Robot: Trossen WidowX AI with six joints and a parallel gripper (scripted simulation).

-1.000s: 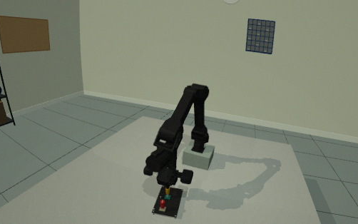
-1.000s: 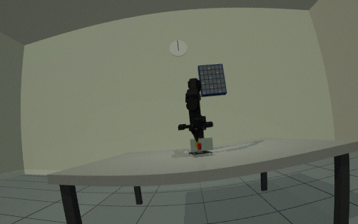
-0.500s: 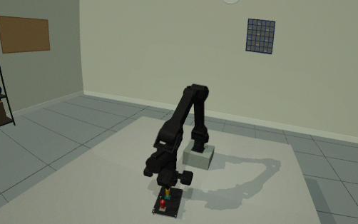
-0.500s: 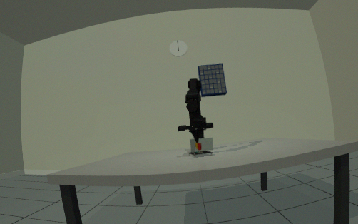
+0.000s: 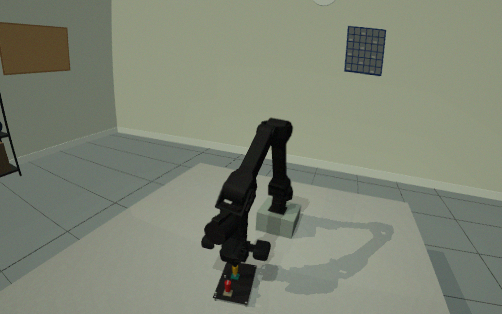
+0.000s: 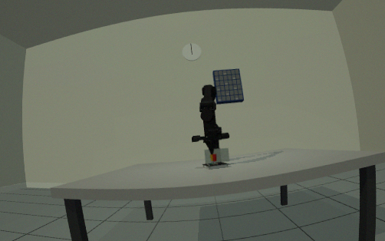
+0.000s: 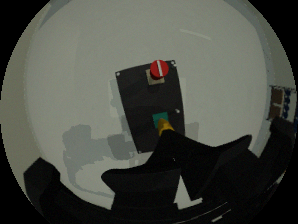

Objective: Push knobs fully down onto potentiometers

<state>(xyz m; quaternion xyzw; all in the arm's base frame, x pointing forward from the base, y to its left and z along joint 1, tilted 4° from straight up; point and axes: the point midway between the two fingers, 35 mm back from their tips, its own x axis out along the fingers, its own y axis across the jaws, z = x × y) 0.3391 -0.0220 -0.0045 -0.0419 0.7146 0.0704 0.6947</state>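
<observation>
The yellow knob is 10 mm below my gripper tip. Round my gripper tip: red knob (70 mm ahead, 10 mm to the left, 10 mm below).
</observation>
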